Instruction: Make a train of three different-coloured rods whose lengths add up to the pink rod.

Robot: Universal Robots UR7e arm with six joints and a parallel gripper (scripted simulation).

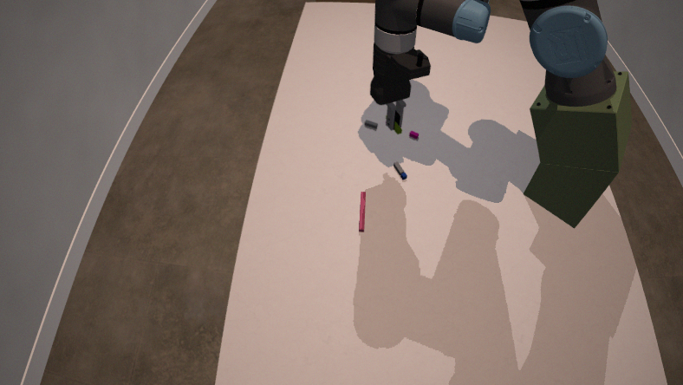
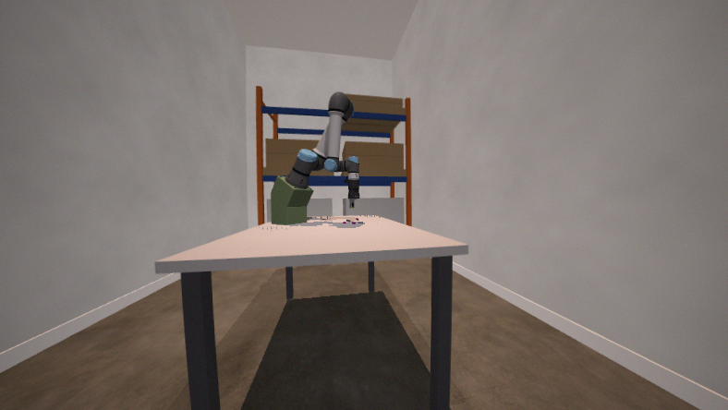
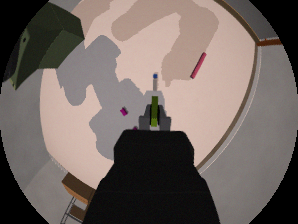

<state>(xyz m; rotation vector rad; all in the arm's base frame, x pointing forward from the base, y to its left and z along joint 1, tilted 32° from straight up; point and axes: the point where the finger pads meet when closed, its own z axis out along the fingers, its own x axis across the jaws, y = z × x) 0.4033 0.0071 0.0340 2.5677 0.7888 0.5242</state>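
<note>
Right now my hand is 30 mm past the blue rod, 60 mm to the right of it and 110 mm above it. From my hand the other things lie so: lime rod: 10 mm below; pink rod: 50 mm ahead, 160 mm to the left, 110 mm below; magenta rod: 60 mm behind, 70 mm to the right, 110 mm below.
</note>
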